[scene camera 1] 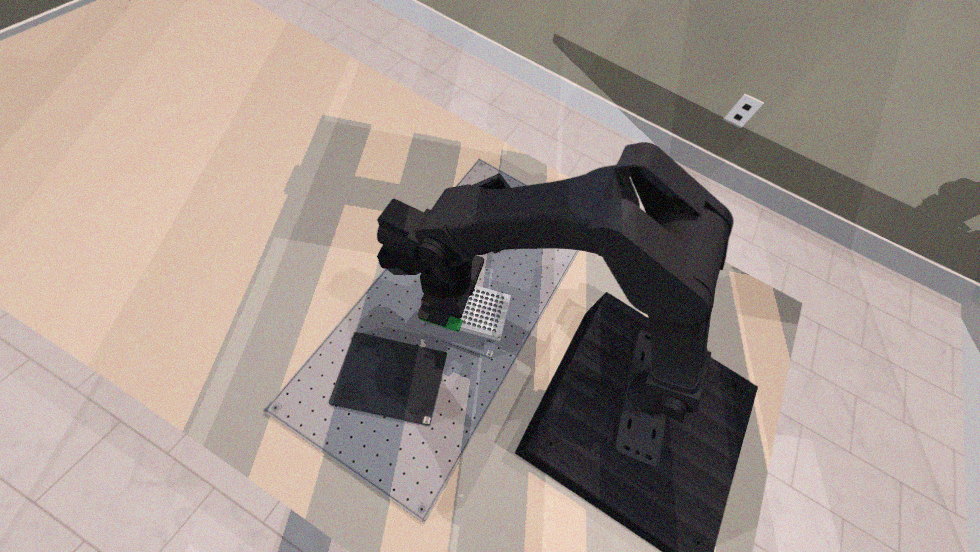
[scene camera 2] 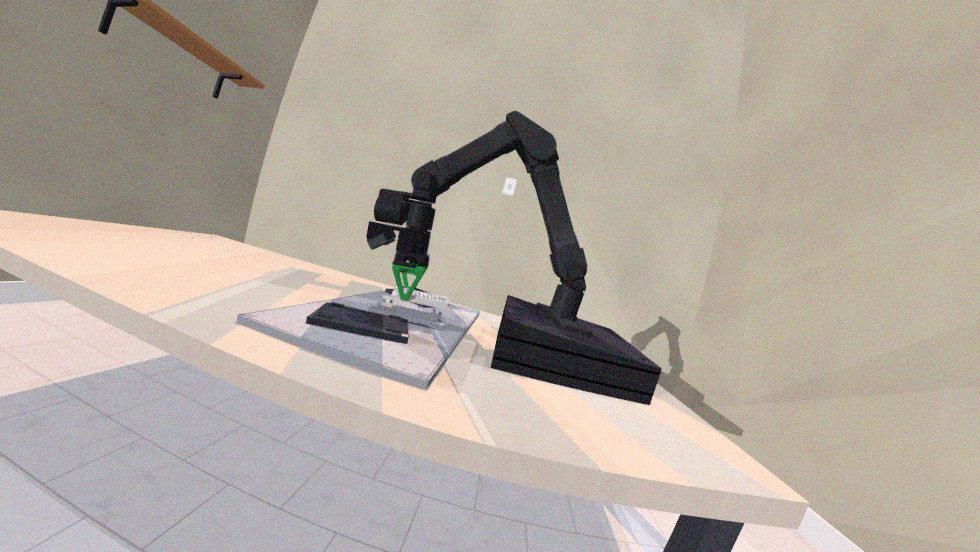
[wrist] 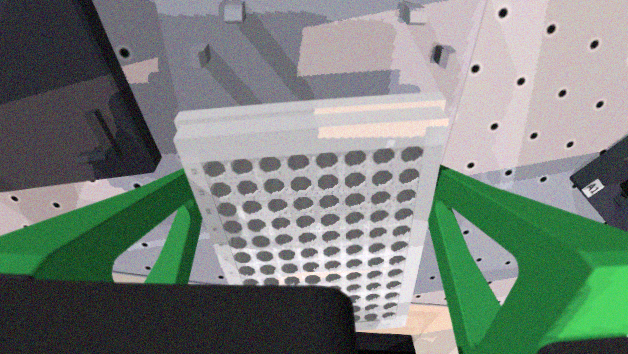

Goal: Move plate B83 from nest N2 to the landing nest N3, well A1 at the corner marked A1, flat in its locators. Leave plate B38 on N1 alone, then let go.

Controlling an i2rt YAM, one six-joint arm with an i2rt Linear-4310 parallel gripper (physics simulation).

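Observation:
Plate B83 (scene camera 1: 486, 312) (scene camera 2: 430, 297) (wrist: 280, 146), a white plate with rows of wells, is held between my gripper's green fingers (scene camera 2: 405, 294) (wrist: 315, 200). My gripper is shut on its two long sides. The plate looks level, above and partly over the light grey nest, apparently N3 (scene camera 1: 456, 340) (wrist: 345, 55). Several small locators (wrist: 233, 11) of that nest show beyond the plate's far edge in the wrist view. The gap under the plate is hard to judge, and its A1 well is not readable. I cannot identify plate B38 for certain.
A black nest or plate (scene camera 1: 387, 377) (scene camera 2: 356, 320) (wrist: 55, 125) lies on one side on the perforated board (scene camera 1: 370, 449). Another dark nest (wrist: 612, 170), with a corner label A1 (wrist: 592, 188), shows at the wrist view's right. The arm's black base (scene camera 1: 617, 473) (scene camera 2: 576, 356) stands beside the board.

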